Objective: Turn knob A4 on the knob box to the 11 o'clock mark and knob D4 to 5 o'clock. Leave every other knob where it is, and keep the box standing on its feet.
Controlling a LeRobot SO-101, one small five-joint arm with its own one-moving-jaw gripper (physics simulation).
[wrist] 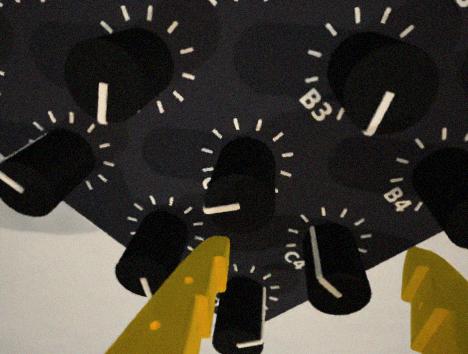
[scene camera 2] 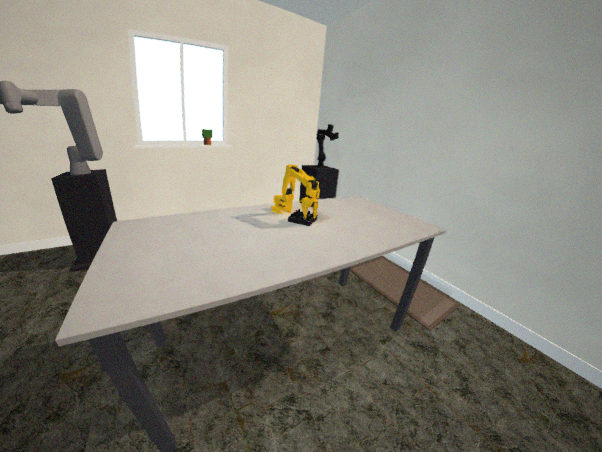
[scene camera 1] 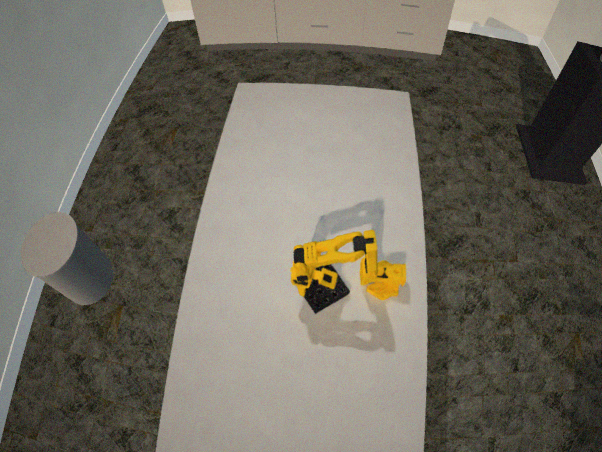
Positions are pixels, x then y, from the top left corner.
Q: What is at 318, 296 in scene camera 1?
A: A black knob box.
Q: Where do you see a black knob box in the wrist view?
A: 321, 145
